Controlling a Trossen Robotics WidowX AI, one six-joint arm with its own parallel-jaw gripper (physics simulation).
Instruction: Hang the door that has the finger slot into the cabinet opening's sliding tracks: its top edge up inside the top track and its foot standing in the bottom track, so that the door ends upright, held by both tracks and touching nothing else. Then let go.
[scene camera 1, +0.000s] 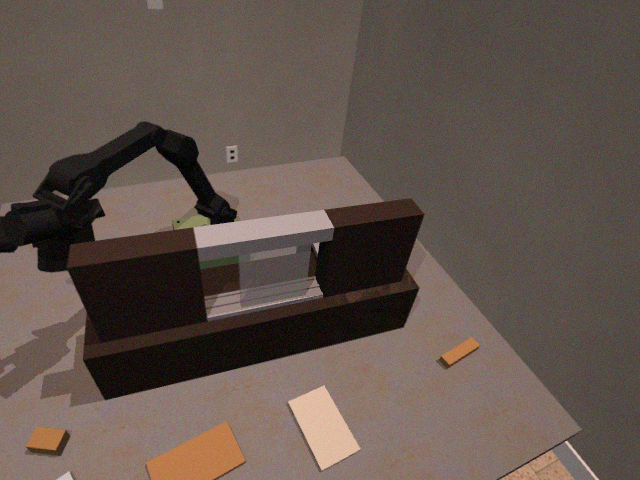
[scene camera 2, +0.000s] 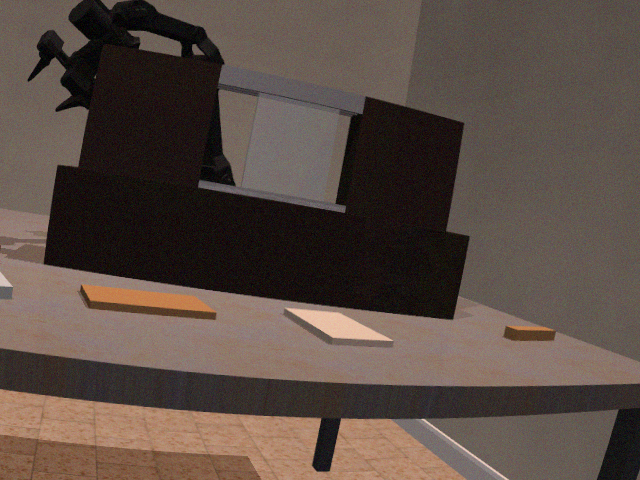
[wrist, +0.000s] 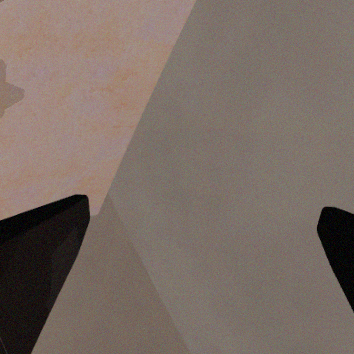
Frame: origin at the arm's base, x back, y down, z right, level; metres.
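Seen in the pictures: gripper, between the fingertips: (scene camera 1: 23, 247) (scene camera 2: 42, 95) (wrist: 205, 213).
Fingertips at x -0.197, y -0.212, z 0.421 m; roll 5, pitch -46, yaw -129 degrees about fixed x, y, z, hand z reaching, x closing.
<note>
Pixels of each thing's top centre, then the offset from my fingertips to it. "spot": a spot on its surface instead.
- dark brown cabinet, a spot on its surface: (scene camera 2: 258, 237) spot: dz -0.440, dx -0.215, dy +0.193 m
- pale top track, centre of its top: (scene camera 2: 291, 82) (scene camera 1: 265, 227) dz -0.462, dx -0.154, dy -0.087 m
- pale bottom track, a spot on its surface: (scene camera 2: 271, 197) (scene camera 1: 266, 308) spot: dz -0.458, dx -0.184, dy +0.124 m
- translucent grey panel, centre of its top: (scene camera 2: 300, 97) (scene camera 1: 275, 240) dz -0.480, dx -0.166, dy -0.060 m
- orange panel, centre of its top: (scene camera 2: 146, 298) (scene camera 1: 196, 461) dz -0.258, dx -0.401, dy +0.282 m
- cream panel, centre of its top: (scene camera 2: 336, 323) (scene camera 1: 323, 424) dz -0.528, dx -0.409, dy +0.283 m
- white piece, a spot on its surface: (scene camera 2: 4, 286) spot: dz -0.075, dx -0.487, dy +0.277 m
The dark brown cabinet (scene camera 1: 258, 330) (scene camera 2: 258, 237) stands upright on the table. Its opening has a pale top track (scene camera 1: 263, 231) (scene camera 2: 292, 90) and a pale bottom track (scene camera 1: 263, 300) (scene camera 2: 271, 197). A translucent grey panel (scene camera 1: 273, 276) (scene camera 2: 289, 147) stands upright in the opening, between the tracks. A green piece (scene camera 1: 193, 222) with a small dark spot shows behind the cabinet; most of it is hidden. I cannot make out a finger slot on any piece. My gripper (scene camera 2: 42, 95) (wrist: 205, 213) is open and empty, raised at the left, away from the opening and the panel.
An orange panel (scene camera 1: 199, 454) (scene camera 2: 147, 300) and a cream panel (scene camera 1: 324, 427) (scene camera 2: 338, 326) lie flat before the cabinet. Small orange blocks (scene camera 1: 47, 439) (scene camera 1: 459, 352) lie left and right. A white piece (scene camera 2: 4, 286) shows at the left edge. The arm reaches behind the cabinet.
</note>
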